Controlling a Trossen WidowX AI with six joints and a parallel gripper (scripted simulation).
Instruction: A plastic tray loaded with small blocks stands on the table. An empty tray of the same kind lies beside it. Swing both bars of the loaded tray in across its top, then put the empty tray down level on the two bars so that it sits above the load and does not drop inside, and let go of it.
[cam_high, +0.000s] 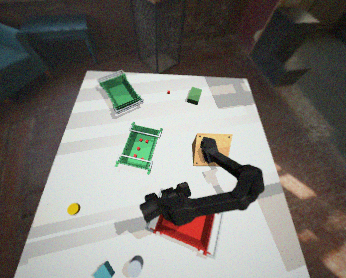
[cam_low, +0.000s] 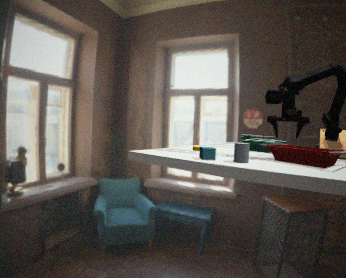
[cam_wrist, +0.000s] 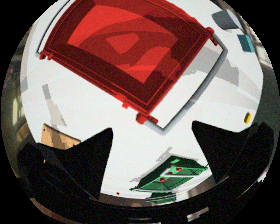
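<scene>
My gripper tip is 10 cm to the right of the red tray, 10 cm past it and 5 cm above it. The rest, counted from my gripper tip: yellow disc (44 cm ahead, 12 cm to the left, 8 cm below); grey cylinder (29 cm to the left, 9 cm ahead, 6 cm below); cyan block (34 cm to the left, 21 cm ahead, 7 cm below).
</scene>
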